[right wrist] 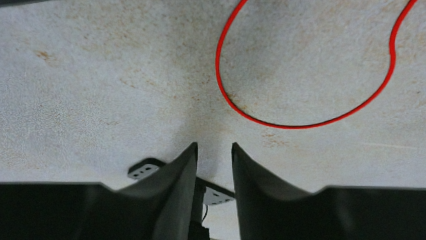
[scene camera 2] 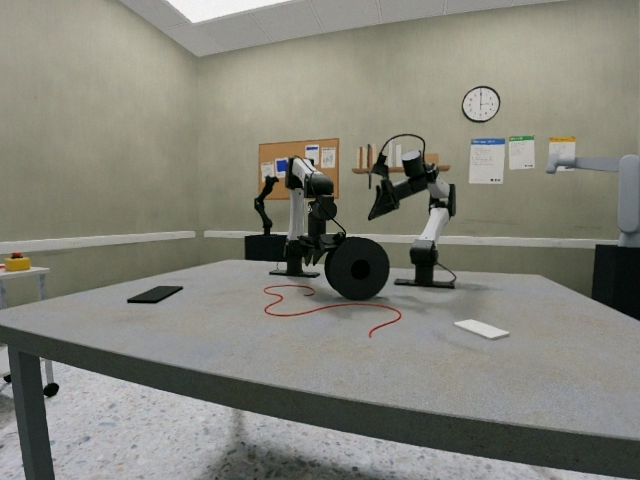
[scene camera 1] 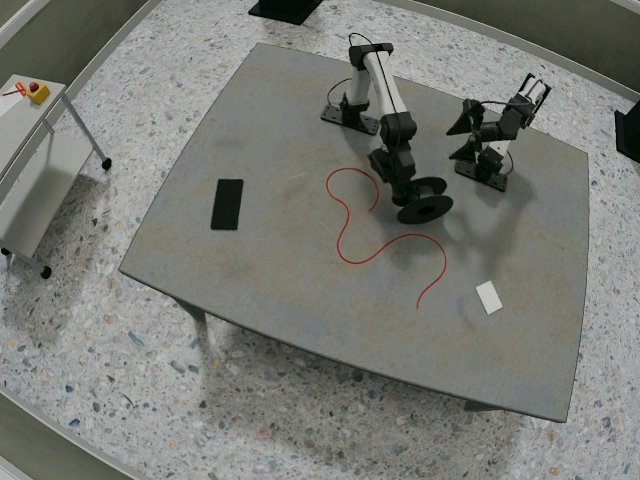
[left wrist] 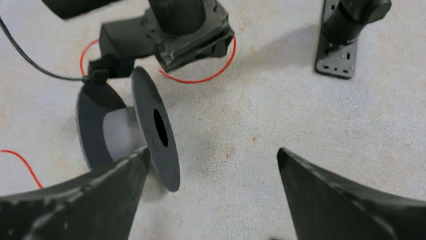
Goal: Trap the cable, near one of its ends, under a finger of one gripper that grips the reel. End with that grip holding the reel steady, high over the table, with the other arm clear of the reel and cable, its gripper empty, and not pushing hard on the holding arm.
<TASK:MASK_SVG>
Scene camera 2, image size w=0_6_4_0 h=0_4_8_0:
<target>my left gripper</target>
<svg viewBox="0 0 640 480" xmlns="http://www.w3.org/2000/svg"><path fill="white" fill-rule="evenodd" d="M409 180L403 179L392 184L391 179L387 180L386 177L381 179L381 189L379 184L375 186L376 199L368 215L368 220L398 209L400 205L399 200L413 194Z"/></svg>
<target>my right gripper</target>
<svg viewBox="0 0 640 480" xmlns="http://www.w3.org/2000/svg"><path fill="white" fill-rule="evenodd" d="M326 220L319 221L316 218L308 218L308 235L301 235L298 238L305 259L305 266L307 267L312 256L313 266L315 266L326 253L322 252L318 240L312 240L319 234L326 234Z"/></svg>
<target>black reel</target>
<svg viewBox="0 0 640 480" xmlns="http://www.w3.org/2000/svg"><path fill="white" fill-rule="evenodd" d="M346 237L338 245L335 252L328 252L324 263L326 279L330 286L343 297L353 301L368 300L377 295L387 283L390 273L388 255L383 247L374 240L356 236Z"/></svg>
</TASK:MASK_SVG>
